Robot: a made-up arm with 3 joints. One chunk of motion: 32 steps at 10 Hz.
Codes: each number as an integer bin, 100 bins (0 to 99) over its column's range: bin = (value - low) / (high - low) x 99, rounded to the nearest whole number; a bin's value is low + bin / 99 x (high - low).
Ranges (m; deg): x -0.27..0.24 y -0.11..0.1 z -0.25..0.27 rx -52..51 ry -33..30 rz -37..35
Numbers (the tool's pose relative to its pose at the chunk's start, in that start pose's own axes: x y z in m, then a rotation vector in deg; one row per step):
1: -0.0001 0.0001 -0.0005 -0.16 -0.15 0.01
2: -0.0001 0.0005 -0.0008 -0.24 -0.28 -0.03
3: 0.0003 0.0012 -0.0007 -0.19 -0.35 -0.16
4: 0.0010 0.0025 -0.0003 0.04 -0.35 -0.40
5: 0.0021 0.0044 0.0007 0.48 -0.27 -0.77
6: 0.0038 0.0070 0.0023 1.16 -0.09 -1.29
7: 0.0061 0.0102 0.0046 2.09 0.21 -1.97
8: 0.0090 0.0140 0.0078 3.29 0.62 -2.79
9: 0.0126 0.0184 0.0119 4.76 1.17 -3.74
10: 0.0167 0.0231 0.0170 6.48 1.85 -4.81
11: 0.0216 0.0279 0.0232 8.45 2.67 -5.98
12: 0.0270 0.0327 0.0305 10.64 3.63 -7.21
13: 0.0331 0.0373 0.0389 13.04 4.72 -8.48
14: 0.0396 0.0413 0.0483 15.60 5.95 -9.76
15: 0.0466 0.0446 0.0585 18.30 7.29 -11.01
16: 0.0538 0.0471 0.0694 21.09 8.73 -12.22
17: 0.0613 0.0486 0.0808 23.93 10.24 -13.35
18: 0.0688 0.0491 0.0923 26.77 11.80 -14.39
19: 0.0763 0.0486 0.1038 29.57 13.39 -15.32
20: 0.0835 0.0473 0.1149 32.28 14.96 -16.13
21: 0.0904 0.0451 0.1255 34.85 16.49 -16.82
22: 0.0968 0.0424 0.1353 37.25 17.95 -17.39
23: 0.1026 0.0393 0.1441 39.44 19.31 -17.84
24: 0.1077 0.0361 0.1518 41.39 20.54 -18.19
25: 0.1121 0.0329 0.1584 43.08 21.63 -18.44
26: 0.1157 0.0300 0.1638 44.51 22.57 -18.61
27: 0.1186 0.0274 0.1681 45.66 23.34 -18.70
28: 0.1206 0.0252 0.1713 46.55 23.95 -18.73
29: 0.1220 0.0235 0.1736 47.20 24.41 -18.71
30: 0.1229 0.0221 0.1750 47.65 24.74 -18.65
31: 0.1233 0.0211 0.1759 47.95 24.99 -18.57
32: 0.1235 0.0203 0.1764 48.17 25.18 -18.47
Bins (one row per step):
1: 52 52 48 50 52 51
2: 52 52 47 50 51 51
3: 52 52 47 50 51 51
4: 53 53 48 50 51 50
5: 53 54 48 50 51 50
6: 53 55 48 51 52 49
7: 54 57 48 52 52 48
8: 54 58 49 53 53 47
9: 55 61 50 55 54 46
10: 56 63 51 56 55 44
11: 57 65 52 58 56 43
12: 58 67 53 60 58 41
13: 59 69 55 63 59 39
14: 60 71 57 65 61 37
15: 61 73 59 68 63 36
16: 63 74 61 70 66 34
17: 64 75 63 73 68 33
18: 66 75 65 76 70 31
19: 67 75 67 78 73 30
20: 69 74 69 81 75 29
21: 70 73 71 83 78 28
22: 71 72 73 86 80 27
23: 72 70 75 88 82 26
24: 73 69 76 90 84 26
25: 74 67 78 91 86 26
26: 75 66 79 93 87 25
27: 75 65 80 94 89 25
28: 76 64 80 95 89 25
29: 76 63 81 95 90 25
30: 76 62 81 96 91 25
31: 76 62 81 96 91 25
32: 76 61 81 96 91 25

